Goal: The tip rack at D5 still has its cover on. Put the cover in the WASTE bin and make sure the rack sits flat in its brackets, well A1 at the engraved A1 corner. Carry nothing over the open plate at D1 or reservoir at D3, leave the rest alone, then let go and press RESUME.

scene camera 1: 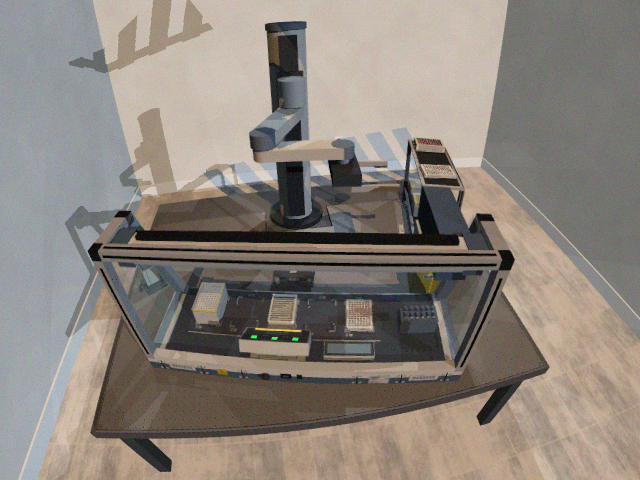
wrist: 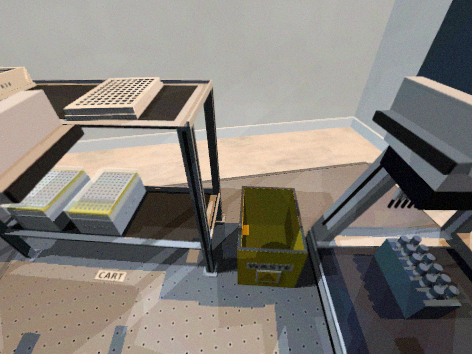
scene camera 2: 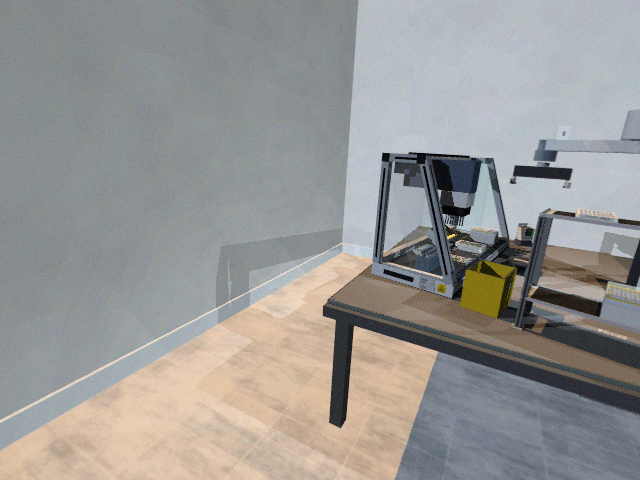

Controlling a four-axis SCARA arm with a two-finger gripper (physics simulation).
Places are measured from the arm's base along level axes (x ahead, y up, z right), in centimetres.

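Where they show: gripper, between the fingertips: (scene camera 1: pixel 393 174) (wrist: pixel 233 104) (scene camera 2: pixel 539 183); arm's base, origin of its link: (scene camera 1: pixel 296 213).
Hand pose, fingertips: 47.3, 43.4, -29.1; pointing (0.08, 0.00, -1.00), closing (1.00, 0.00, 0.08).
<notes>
Things, the pixels of their top centre, and the offset from my fingertips, as dx, dy, dz. "spot": a spot on its surface instead.
- D3, centre of its top: (scene camera 1: pixel 282 308) (scene camera 2: pixel 470 243) +19.5, -34.4, +39.6
- yellow WASTE bin, centre of its top: (wrist: pixel 270 215) (scene camera 2: pixel 492 268) +9.3, -28.6, -15.8
- cart, centre of its top: (wrist: pixel 53 95) (scene camera 1: pixel 433 159) -22.8, -6.5, -25.9
- plate, centre of its top: (wrist: pixel 119 90) (scene camera 2: pixel 596 213) (scene camera 1: pixel 437 169) -12.4, -5.7, -22.9
- pipetting head, a spot on its surface: (scene camera 2: pixel 455 178) spot: +26.1, -0.1, -8.7
The tip rack at D5 (scene camera 1: pixel 207 304) (scene camera 2: pixel 484 236) is a tall pale box with a yellow line, on the deck at left in scene camera 1; I cannot make out its cover, A1 corner or seating. The reservoir at D3 (scene camera 1: pixel 282 308) (scene camera 2: pixel 470 246) and the plate at D1 (scene camera 1: pixel 358 314) (scene camera 2: pixel 461 259) sit on the deck. The yellow WASTE bin (scene camera 1: pixel 428 282) (scene camera 2: pixel 482 289) (wrist: pixel 270 265) stands between cart and deck; no cover shows in it. My gripper (scene camera 2: pixel 540 182) (wrist: pixel 233 104) is wide open and empty, high above the table on the arm's side. I cannot identify the RESUME button.
The cart (scene camera 1: pixel 453 164) (scene camera 2: pixel 531 268) (wrist: pixel 192 195) holds a plate (wrist: pixel 115 95) on top and tip racks (wrist: pixel 106 200) below. The pipetting head (scene camera 2: pixel 455 178) hangs above the blue tube rack (scene camera 1: pixel 417 316) (wrist: pixel 415 280). Posts and a crossbar frame the deck. A display (scene camera 1: pixel 273 342) shows three green lights.
</notes>
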